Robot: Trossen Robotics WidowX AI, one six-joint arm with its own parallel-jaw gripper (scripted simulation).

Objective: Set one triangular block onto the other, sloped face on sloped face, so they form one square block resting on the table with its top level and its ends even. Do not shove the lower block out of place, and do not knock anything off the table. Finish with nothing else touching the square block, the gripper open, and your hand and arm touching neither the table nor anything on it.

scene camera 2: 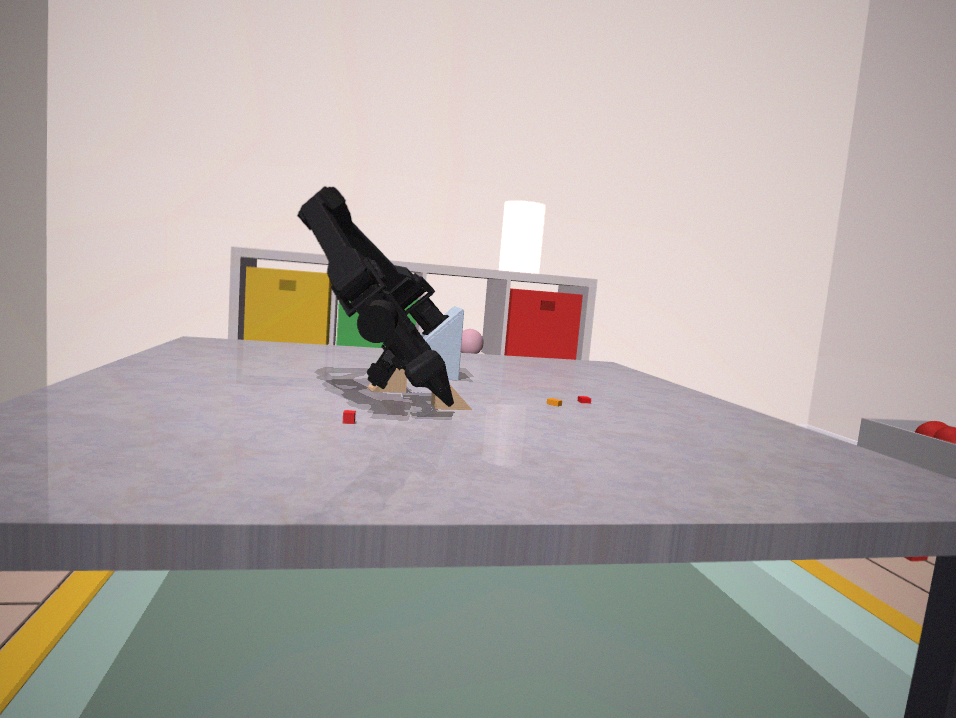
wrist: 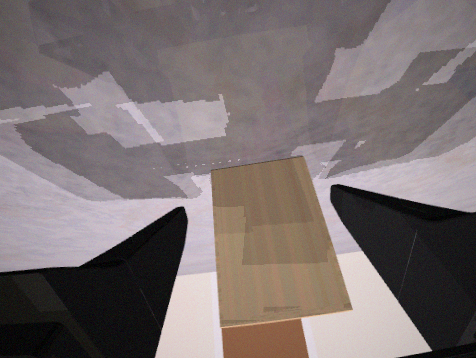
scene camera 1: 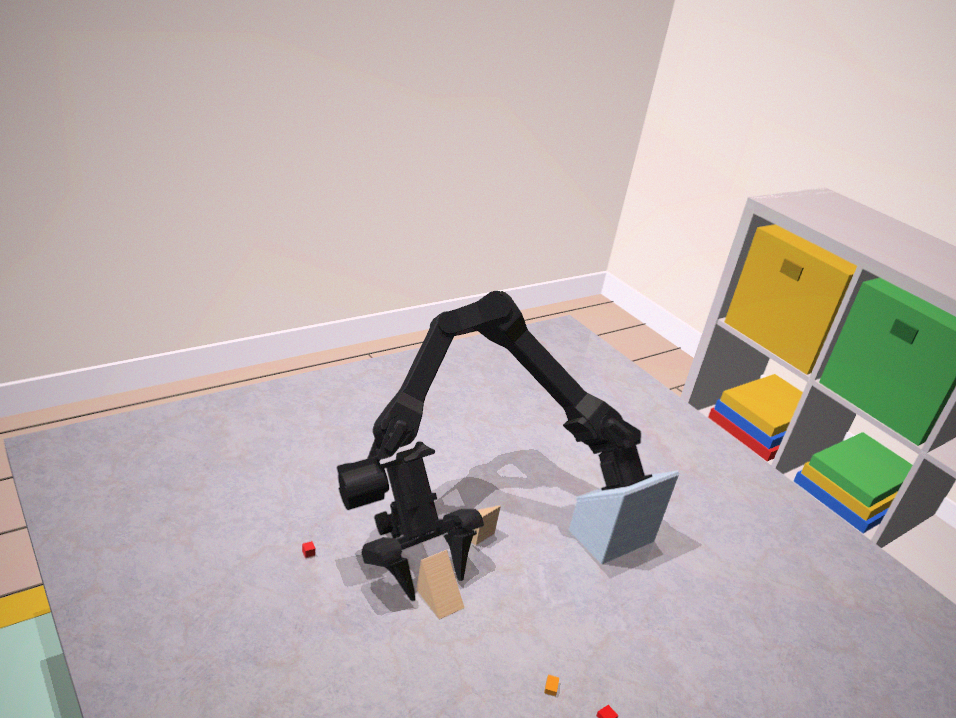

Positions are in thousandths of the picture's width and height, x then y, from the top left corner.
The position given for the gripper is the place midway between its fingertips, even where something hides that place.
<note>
The gripper (scene camera 1: 458, 822) is open and holds nothing. Also in view: a block (scene camera 1: 458, 815).
The gripper shows as well in scene camera 2 (scene camera 2: 468, 556) and in the wrist view (wrist: 541, 568).
</note>
